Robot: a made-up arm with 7 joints. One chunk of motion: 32 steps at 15 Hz.
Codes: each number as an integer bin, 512 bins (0 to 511) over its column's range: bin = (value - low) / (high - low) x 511, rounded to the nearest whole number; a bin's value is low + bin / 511 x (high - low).
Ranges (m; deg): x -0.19..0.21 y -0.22..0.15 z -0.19..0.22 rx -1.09..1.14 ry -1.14..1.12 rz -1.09..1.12
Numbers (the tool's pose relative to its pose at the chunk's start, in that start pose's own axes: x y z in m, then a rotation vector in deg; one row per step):
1: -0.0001 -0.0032 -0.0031 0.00 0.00 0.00
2: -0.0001 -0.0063 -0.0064 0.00 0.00 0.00
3: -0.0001 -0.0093 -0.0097 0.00 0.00 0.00
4: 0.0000 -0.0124 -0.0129 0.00 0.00 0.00
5: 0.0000 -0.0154 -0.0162 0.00 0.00 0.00
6: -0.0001 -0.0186 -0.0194 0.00 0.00 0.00
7: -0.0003 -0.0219 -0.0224 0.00 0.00 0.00
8: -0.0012 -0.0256 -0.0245 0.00 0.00 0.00
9: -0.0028 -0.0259 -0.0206 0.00 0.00 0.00
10: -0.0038 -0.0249 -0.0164 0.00 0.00 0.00
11: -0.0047 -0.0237 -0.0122 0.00 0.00 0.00
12: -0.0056 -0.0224 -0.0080 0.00 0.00 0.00
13: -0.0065 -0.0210 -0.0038 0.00 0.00 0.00
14: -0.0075 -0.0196 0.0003 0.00 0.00 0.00
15: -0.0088 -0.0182 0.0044 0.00 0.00 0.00
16: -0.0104 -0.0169 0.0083 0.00 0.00 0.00
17: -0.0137 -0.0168 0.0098 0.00 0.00 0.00
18: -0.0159 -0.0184 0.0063 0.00 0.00 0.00
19: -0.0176 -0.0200 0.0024 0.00 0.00 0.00
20: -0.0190 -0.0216 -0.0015 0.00 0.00 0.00
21: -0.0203 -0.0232 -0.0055 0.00 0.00 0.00
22: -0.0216 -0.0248 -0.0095 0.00 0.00 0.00
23: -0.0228 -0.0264 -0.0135 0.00 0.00 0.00
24: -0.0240 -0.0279 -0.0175 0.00 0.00 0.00
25: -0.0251 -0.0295 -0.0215 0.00 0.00 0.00
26: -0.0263 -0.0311 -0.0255 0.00 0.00 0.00
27: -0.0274 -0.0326 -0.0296 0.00 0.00 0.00
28: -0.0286 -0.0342 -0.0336 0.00 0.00 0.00
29: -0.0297 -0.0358 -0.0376 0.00 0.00 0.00
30: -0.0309 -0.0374 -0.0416 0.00 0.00 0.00
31: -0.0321 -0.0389 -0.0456 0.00 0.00 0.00
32: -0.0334 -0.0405 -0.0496 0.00 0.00 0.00
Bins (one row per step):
1: 243 299 233 250 258 252
2: 243 295 229 250 258 252
3: 243 291 225 250 258 252
4: 243 287 221 250 258 252
5: 243 283 217 250 258 252
6: 243 278 213 250 258 252
7: 242 274 209 250 258 252
8: 241 268 206 250 258 252
9: 239 268 211 250 258 252
10: 238 269 216 250 258 252
11: 237 271 222 250 258 252
12: 236 273 227 250 258 252
13: 234 275 232 250 258 252
14: 233 277 237 250 258 252
15: 231 279 242 250 258 252
16: 229 280 247 250 258 252
17: 225 281 249 250 258 252
18: 222 278 245 250 258 252
19: 220 276 240 250 258 252
20: 218 274 235 250 258 252
21: 217 272 230 250 258 252
22: 215 270 225 250 258 252
23: 214 267 220 250 258 252
24: 212 265 215 250 258 252
25: 211 263 210 250 258 252
26: 209 261 205 250 258 252
27: 208 259 200 250 258 252
28: 206 257 195 250 258 252
29: 205 254 190 250 258 252
30: 203 252 185 250 258 252
31: 202 250 180 250 258 252
32: 200 248 175 250 258 252

